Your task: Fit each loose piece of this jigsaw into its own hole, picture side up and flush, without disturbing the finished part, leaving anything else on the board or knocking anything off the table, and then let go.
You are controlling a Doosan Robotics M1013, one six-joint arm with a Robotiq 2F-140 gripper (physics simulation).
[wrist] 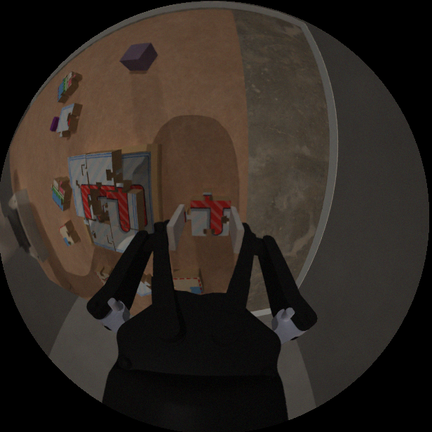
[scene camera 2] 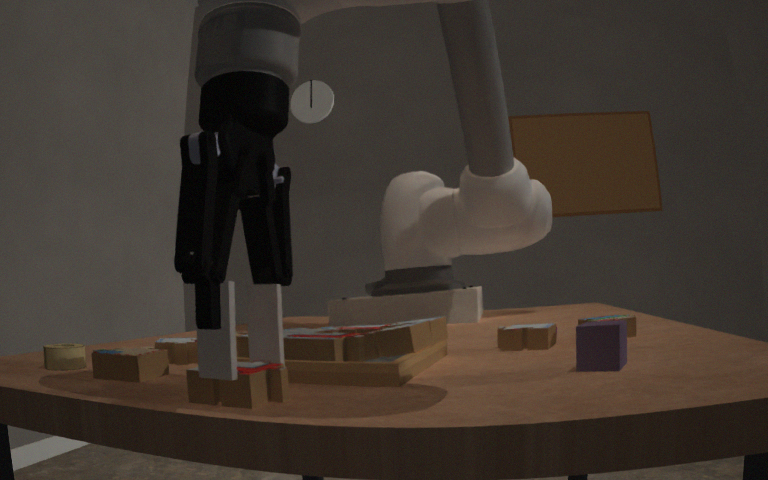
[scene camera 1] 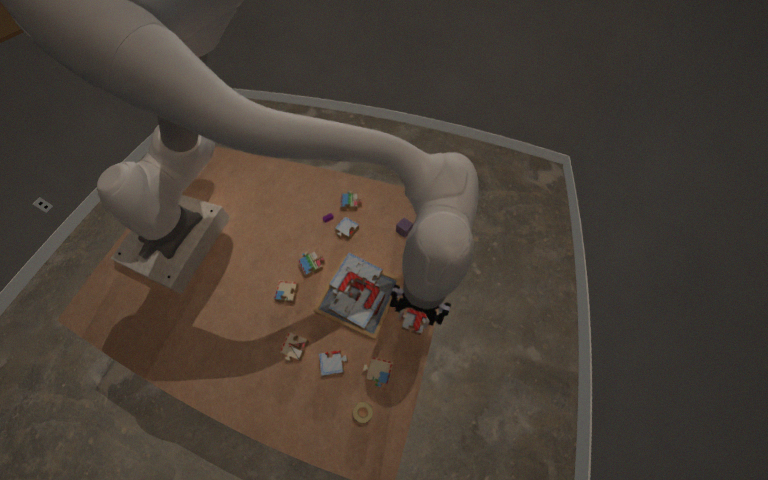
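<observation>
My gripper [scene camera 1: 415, 316] [scene camera 2: 243, 369] [wrist: 206, 214] is low at the table's near edge, its pale pads against opposite sides of a red-and-grey piece [scene camera 1: 414, 321] [scene camera 2: 243, 390] [wrist: 215, 212]. The piece is picture side up and looks to be on or very near the table. The board [scene camera 1: 346, 326] [scene camera 2: 345, 371] [wrist: 156, 190] lies beside it, with joined pieces [scene camera 1: 356, 268] [wrist: 100, 165] standing above its rim and a bare strip along one side. Other loose pieces include a blue-edged one [scene camera 1: 331, 363], a cream-and-blue one [scene camera 1: 378, 370] [scene camera 2: 130, 363] and a green-striped one [scene camera 1: 310, 263] [wrist: 61, 192].
A purple cube [scene camera 1: 404, 227] [scene camera 2: 601, 346] [wrist: 139, 56] and a small purple cylinder [scene camera 1: 327, 217] [wrist: 54, 124] lie beyond the board. A yellow ring [scene camera 1: 355, 420] [scene camera 2: 64, 357] lies on the other side. More loose pieces [scene camera 1: 286, 291] [scene camera 1: 293, 346] [scene camera 1: 346, 227] [scene camera 1: 350, 200] lie around the board.
</observation>
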